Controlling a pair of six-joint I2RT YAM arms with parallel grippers.
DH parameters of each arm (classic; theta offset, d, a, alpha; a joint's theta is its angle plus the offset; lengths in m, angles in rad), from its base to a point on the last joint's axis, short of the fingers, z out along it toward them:
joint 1: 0 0.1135 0.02 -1.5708
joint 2: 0 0 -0.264 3.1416
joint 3: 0.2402 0 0.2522 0
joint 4: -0.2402 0 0.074 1.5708
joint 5: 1.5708 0 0 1.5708
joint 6: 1.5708 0.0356 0 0
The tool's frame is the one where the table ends.
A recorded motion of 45 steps. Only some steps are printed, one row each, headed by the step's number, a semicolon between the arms.
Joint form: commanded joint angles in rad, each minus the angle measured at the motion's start. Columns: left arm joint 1, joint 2, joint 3, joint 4, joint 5, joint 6; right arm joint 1, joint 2, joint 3, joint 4, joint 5, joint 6.
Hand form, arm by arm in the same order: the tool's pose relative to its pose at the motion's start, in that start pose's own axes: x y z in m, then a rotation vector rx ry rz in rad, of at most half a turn. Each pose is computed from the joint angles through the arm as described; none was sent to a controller.
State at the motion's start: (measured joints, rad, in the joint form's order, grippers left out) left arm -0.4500 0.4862 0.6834 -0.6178 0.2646 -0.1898; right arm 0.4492 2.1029 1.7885 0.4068 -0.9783 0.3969
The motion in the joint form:
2: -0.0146 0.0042 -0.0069 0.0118 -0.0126 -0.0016; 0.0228 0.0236 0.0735 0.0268 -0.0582 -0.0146
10: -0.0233 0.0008 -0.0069 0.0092 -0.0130 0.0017; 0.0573 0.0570 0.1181 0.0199 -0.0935 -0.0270
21: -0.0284 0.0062 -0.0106 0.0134 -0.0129 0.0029; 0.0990 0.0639 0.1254 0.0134 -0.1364 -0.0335
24: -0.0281 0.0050 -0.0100 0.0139 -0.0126 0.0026; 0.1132 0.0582 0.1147 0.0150 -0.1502 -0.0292
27: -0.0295 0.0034 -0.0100 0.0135 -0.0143 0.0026; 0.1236 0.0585 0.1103 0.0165 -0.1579 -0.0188
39: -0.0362 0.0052 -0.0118 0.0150 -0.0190 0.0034; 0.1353 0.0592 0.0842 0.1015 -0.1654 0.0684
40: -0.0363 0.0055 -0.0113 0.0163 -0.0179 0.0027; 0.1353 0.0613 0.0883 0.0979 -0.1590 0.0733
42: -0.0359 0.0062 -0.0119 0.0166 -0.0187 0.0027; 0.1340 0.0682 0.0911 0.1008 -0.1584 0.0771
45: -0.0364 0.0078 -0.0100 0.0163 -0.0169 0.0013; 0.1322 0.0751 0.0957 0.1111 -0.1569 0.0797
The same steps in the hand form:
2: 0.0008 -0.0005 0.0024 0.0006 0.0010 0.0043; -0.0132 0.0096 0.0126 -0.0913 -0.0095 -0.0779
10: 0.0013 -0.0016 0.0019 0.0079 0.0025 0.0113; -0.0087 0.0148 0.0302 -0.1575 0.0112 -0.0923
21: 0.0020 -0.0016 0.0038 0.0116 0.0086 0.0133; -0.0017 0.0277 0.0466 -0.2359 0.0418 -0.0918
24: 0.0018 -0.0017 0.0034 0.0121 0.0064 0.0134; 0.0012 0.0334 0.0509 -0.2614 0.0534 -0.0841
27: 0.0018 -0.0019 0.0031 0.0118 0.0053 0.0143; 0.0041 0.0366 0.0546 -0.2775 0.0623 -0.0706
39: 0.0023 -0.0022 0.0039 0.0127 0.0082 0.0172; 0.0077 0.0409 0.0579 -0.3050 0.0520 -0.0324
40: 0.0020 -0.0023 0.0039 0.0142 0.0070 0.0169; 0.0074 0.0404 0.0583 -0.2988 0.0506 -0.0259
42: 0.0022 -0.0022 0.0042 0.0128 0.0077 0.0165; 0.0090 0.0382 0.0587 -0.2967 0.0511 -0.0212
45: 0.0017 -0.0024 0.0041 0.0150 0.0082 0.0153; 0.0093 0.0363 0.0589 -0.2953 0.0463 -0.0254

